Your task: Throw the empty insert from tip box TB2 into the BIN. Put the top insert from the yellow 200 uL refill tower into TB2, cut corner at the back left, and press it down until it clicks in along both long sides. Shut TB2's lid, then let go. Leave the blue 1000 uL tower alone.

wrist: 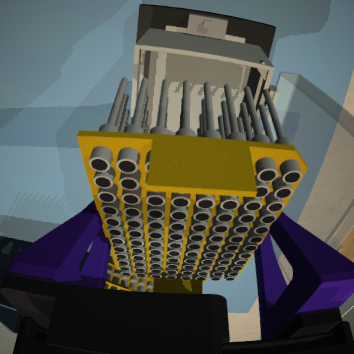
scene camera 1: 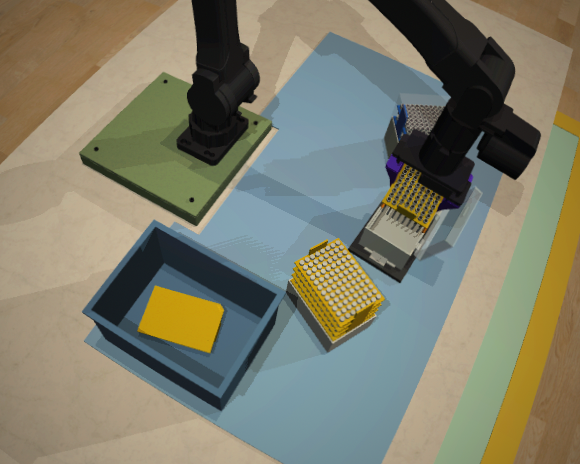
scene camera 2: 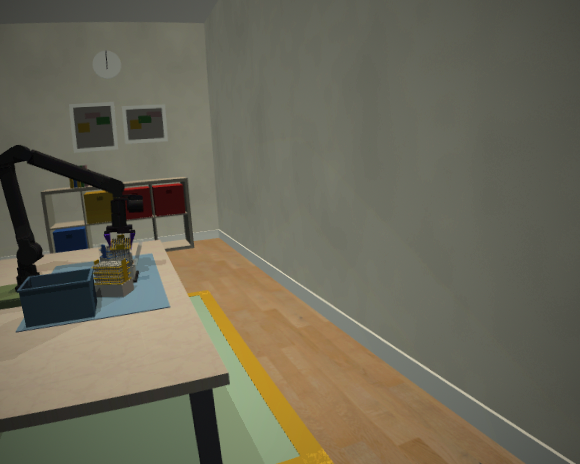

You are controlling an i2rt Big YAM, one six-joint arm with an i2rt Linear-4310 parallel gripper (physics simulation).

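My gripper [scene camera 1: 424, 189] [wrist: 184, 197] is shut on a tip-filled yellow insert [scene camera 1: 414, 196] [scene camera 2: 120, 243] [wrist: 200, 165]. Its purple fingers grip two opposite sides. In the wrist view its cut corner is at the upper right. The insert is above TB2 [scene camera 1: 392, 250] [wrist: 200, 45], its tips pointing down; how far they reach into the box is unclear. TB2's clear lid [scene camera 1: 462, 222] is open at the right. The yellow refill tower [scene camera 1: 340, 285] [scene camera 2: 111, 272] stands near TB2, with tips on top. The BIN [scene camera 1: 160, 367] [scene camera 2: 60, 300] holds an empty yellow insert [scene camera 1: 180, 320].
The blue tower [scene camera 1: 401, 120] [scene camera 2: 104, 251] stands behind the gripper, partly hidden by the arm. The arm's green base plate [scene camera 1: 135, 130] is at the left. The blue mat [scene camera 1: 320, 395] lies under the boxes and the bin.
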